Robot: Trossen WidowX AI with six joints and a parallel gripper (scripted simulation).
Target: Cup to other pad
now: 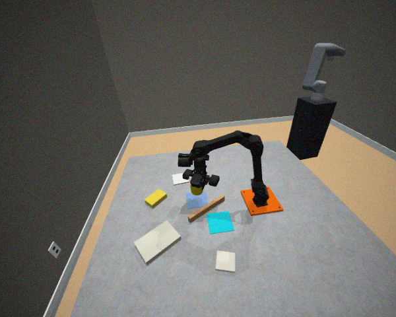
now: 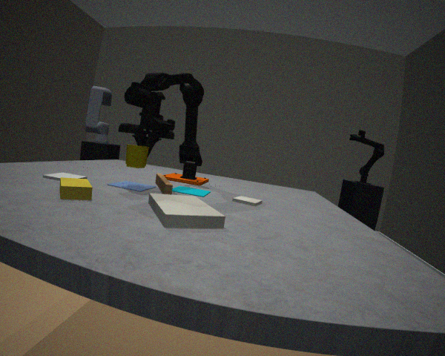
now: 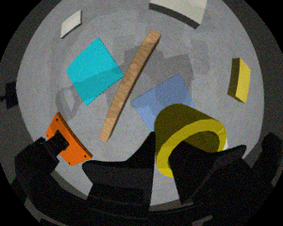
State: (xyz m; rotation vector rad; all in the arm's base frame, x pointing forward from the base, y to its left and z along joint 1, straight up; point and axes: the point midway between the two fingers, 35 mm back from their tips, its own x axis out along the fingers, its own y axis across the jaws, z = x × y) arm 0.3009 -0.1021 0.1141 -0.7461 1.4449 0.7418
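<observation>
The cyan pad lies 16 cm to the left of my gripper tip, 10 cm below it and 5 cm behind it. The rest, counted from my gripper tip: wooden bar 8 cm below, 7 cm to the left, 1 cm behind; blue pad 10 cm below, 3 cm ahead, 2 cm to the right; cup 2 cm to the right, 2 cm ahead.
</observation>
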